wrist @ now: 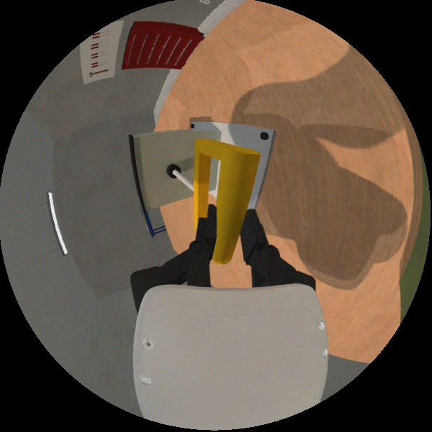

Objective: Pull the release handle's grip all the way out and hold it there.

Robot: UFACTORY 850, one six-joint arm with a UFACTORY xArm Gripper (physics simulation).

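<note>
The release handle's yellow grip (237,192) is a thick round bar joined to a thinner yellow side bar, in the middle of the wrist view. My gripper (228,218) is shut on the thick bar, with one black finger on each side of it. The left finger passes between the two bars. A pale rod (184,181) runs from a black collar on the beige upright panel (152,155) to the side bar, so the grip stands off from the panel. The rod's far end is hidden behind the side bar.
The panel stands on a light grey base plate (265,165) with black bolts, on the wooden table top (300,45). A small blue part (149,224) shows below the panel. A red slotted board (160,46) and a white chart (101,52) are at upper left.
</note>
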